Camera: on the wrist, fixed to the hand. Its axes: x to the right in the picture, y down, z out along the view.
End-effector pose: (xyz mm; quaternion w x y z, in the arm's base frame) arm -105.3 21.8 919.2 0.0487 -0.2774 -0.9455 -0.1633
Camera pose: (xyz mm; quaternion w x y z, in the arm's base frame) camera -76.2 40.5 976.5 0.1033 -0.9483 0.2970 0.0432
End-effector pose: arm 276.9 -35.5 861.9 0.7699 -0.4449 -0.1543 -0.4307
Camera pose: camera 304.7 -61.3 806.8 0.3949 -0.1881 0.4158 0.7973
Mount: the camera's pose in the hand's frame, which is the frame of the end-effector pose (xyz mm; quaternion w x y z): -4.5 46.7 -47.7 0.0198 0.0252 0.0547 -0.9980
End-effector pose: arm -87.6 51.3 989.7 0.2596 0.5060 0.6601 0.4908
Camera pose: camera -106.8 29.1 1049.8 0.4461 -0.6690 0.5446 -0.2383
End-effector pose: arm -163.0 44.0 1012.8 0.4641 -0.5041 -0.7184 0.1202
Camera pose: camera -96.5 47.8 1006.2 0.1811 0.7121 -0.4889 -0.4702
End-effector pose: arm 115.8 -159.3 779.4 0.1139 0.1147 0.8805 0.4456
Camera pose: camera 110.3 -169.9 845.2 0.3959 -0.8980 0.1494 -0.1208
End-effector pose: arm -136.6 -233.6 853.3 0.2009 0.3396 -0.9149 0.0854
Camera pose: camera -149.4 -181.7 893.6 0.1307 0.9202 0.3339 -0.1572
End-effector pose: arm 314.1 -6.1 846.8 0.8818 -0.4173 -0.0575 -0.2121
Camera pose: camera 326.1 -14.7 781.5 0.1806 -0.0829 0.3747 0.9056
